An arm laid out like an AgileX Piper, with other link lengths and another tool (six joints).
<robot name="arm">
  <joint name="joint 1" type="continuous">
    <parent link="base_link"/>
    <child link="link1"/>
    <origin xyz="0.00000 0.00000 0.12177"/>
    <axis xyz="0 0 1"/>
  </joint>
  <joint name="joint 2" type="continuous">
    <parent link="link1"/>
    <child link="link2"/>
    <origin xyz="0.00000 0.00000 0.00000" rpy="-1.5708 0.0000 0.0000"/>
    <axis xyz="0 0 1"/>
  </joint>
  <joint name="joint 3" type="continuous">
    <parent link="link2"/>
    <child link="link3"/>
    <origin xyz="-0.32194 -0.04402 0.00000"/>
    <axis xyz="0 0 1"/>
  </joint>
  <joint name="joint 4" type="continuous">
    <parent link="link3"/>
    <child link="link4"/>
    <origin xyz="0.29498 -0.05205 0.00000" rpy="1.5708 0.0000 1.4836"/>
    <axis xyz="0 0 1"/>
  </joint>
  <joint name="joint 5" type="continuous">
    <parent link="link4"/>
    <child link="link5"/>
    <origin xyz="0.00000 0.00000 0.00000" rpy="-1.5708 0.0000 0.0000"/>
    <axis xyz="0 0 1"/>
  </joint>
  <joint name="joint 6" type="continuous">
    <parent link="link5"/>
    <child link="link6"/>
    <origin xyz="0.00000 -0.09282 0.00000" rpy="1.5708 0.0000 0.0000"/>
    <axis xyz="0 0 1"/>
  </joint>
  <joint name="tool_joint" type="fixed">
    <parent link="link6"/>
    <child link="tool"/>
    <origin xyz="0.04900 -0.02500 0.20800" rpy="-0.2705 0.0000 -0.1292"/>
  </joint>
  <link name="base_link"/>
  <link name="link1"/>
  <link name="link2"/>
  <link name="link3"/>
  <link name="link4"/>
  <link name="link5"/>
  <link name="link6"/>
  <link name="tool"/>
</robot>
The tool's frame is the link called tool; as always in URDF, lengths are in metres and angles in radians. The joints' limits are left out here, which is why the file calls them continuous.
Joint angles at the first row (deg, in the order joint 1, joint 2, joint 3, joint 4, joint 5, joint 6):
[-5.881 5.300 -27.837 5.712 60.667 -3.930]
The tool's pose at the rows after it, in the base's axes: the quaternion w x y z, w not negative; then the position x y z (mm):
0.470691 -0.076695 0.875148 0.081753 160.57 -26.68 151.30
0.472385 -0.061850 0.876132 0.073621 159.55 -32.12 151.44
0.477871 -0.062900 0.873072 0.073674 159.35 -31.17 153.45
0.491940 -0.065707 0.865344 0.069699 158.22 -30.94 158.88
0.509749 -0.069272 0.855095 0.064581 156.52 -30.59 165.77
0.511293 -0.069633 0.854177 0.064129 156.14 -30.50 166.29
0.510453 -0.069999 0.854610 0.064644 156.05 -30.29 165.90
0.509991 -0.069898 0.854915 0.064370 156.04 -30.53 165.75
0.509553 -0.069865 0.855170 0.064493 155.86 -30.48 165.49
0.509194 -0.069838 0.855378 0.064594 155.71 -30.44 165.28
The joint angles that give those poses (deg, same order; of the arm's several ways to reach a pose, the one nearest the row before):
[-9.591 5.300 -27.837 5.752 60.667 -3.926]
[-11.552 5.250 -27.836 5.761 60.667 -3.935]
[-11.548 4.542 -27.836 5.936 60.668 -3.931]
[-11.547 2.620 -27.837 5.935 60.668 -3.930]
[-11.549 0.161 -27.837 5.937 60.666 -3.932]
[-11.550 -0.111 -27.837 5.938 60.723 -3.933]
[-11.486 -0.055 -27.837 5.938 60.777 -3.933]
[-11.481 0.000 -27.838 5.887 60.778 -3.928]
[-11.483 0.000 -27.836 5.888 60.836 -3.930]
[-11.483 0.000 -27.836 5.889 60.885 -3.930]

